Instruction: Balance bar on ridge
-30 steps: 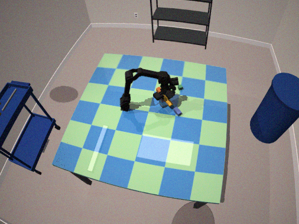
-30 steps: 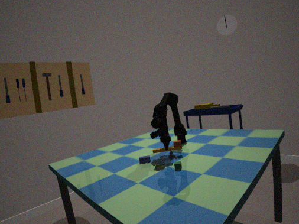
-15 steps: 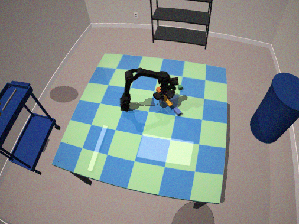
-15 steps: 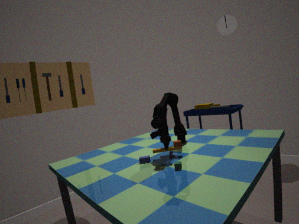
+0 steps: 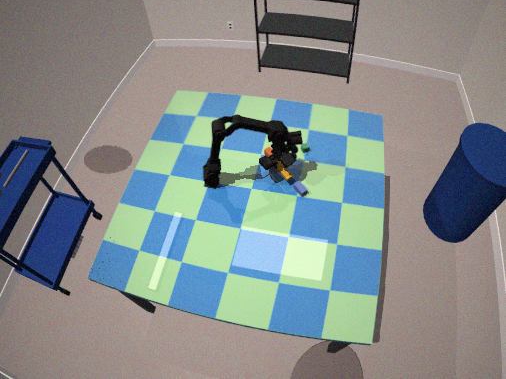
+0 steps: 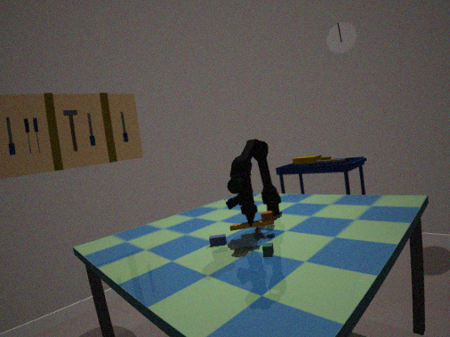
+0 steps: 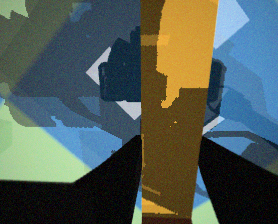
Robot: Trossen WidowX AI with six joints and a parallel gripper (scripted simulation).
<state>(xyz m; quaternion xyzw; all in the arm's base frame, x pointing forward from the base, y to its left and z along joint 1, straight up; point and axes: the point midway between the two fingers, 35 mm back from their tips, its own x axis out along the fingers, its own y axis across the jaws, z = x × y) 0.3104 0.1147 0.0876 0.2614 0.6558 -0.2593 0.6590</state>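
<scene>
Now: the purple block 120 mm ahead of my gripper tip, 80 mm to the right of it and 40 mm below it. The rest, counted from my gripper tip: green block (170 mm to the left, 110 mm ahead, 40 mm below).
</scene>
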